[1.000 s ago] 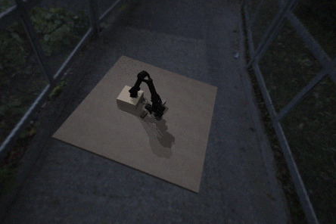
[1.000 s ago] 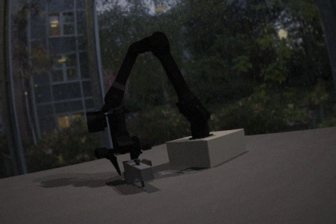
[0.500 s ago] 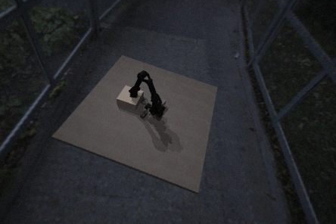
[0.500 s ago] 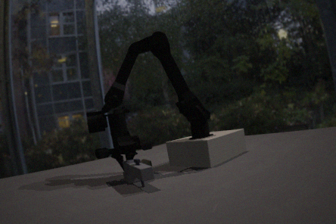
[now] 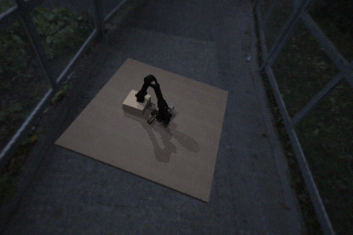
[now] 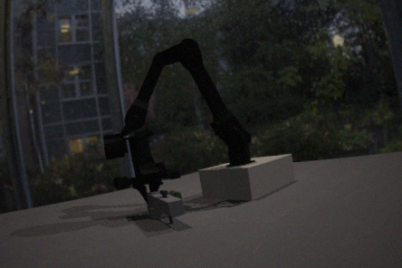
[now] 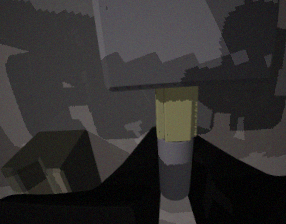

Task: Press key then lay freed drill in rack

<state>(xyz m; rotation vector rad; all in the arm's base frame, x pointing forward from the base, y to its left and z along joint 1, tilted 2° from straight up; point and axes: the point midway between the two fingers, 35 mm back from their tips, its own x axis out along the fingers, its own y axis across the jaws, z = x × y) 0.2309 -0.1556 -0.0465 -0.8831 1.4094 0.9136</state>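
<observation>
Right now my gripper tip is 2 cm short of the yellow drill, 5 cm to the right of it and 3 cm below it. From my gripper tip the other things lie so: olive rack 8 cm behind; dark key 6 cm ahead, 14 cm to the left, 4 cm above; grey block 5 cm ahead, 12 cm to the left, 3 cm above.
</observation>
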